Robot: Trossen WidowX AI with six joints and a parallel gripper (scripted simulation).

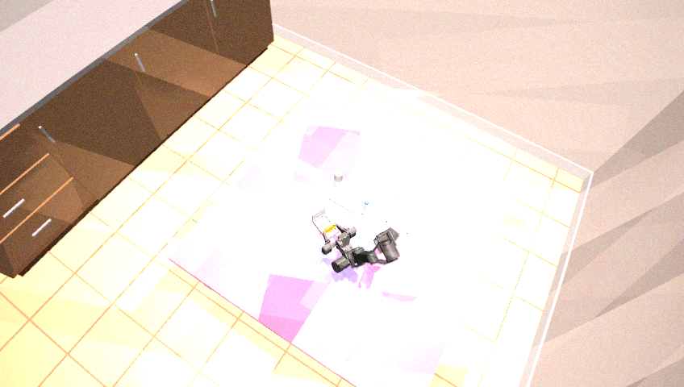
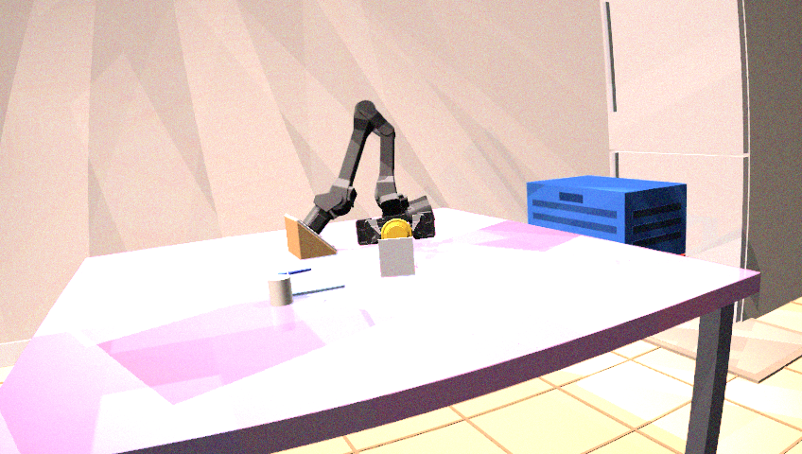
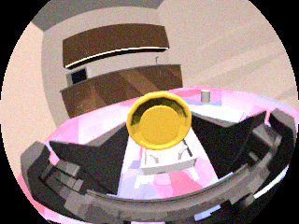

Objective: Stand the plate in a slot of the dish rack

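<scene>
The dish rack is 5 cm below my gripper tip, 3 cm ahead of it and 2 cm to the right of it. From my gripper tip the other things lie so: plate 1 cm behind; white cylinder 29 cm to the right, 16 cm ahead, 5 cm below.
</scene>
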